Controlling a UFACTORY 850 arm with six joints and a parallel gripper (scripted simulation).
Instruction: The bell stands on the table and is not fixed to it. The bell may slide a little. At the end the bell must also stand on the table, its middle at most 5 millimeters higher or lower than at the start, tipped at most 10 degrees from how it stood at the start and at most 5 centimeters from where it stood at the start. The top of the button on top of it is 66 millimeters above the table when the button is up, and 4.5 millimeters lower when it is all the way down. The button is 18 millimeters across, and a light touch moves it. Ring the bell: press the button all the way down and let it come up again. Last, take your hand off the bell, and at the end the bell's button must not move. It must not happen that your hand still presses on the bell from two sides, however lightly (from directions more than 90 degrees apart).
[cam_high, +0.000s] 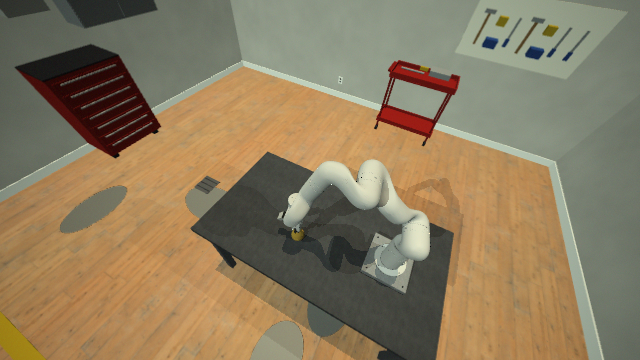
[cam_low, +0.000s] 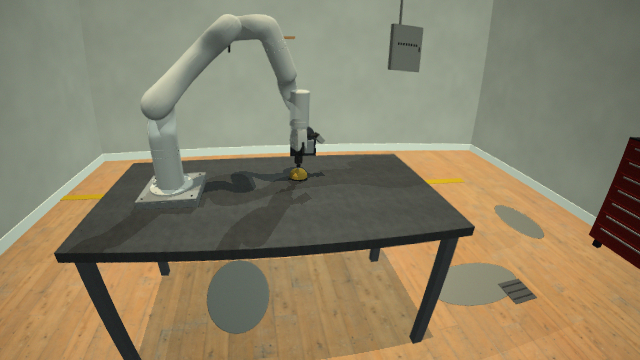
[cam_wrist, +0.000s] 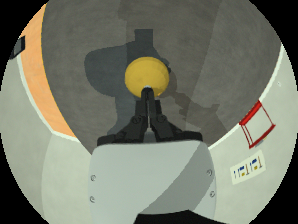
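The bell lies 5 cm below my hand.
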